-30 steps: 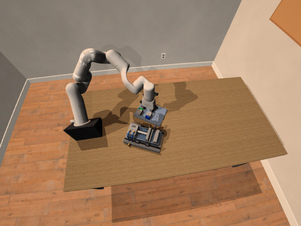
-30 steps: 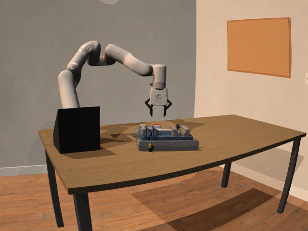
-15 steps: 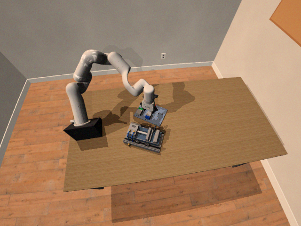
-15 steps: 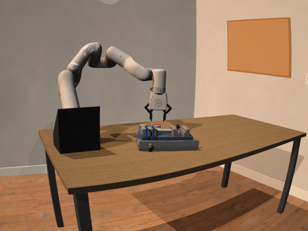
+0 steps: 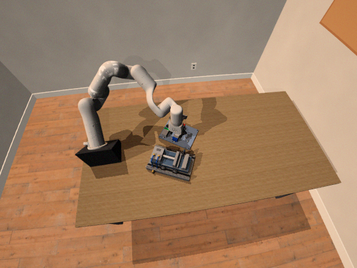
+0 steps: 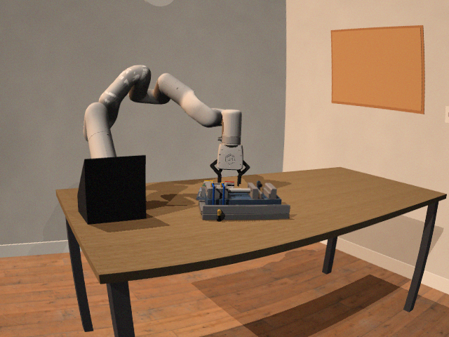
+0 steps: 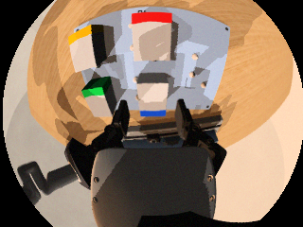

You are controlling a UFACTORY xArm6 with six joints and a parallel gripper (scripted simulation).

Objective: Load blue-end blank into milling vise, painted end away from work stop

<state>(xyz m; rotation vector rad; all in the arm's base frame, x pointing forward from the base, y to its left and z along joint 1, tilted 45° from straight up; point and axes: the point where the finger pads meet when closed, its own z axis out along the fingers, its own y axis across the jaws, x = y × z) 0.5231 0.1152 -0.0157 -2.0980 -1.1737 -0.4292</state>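
Right now my hand is 4 cm above the blue-ended blank. The rest, counted from my hand: green-ended blank (7 cm behind, 5 cm to the left, 4 cm below); then yellow-ended blank (12 cm to the left, 4 cm below, 2 cm behind); then red-ended blank (8 cm to the left, 5 cm ahead, 4 cm below).
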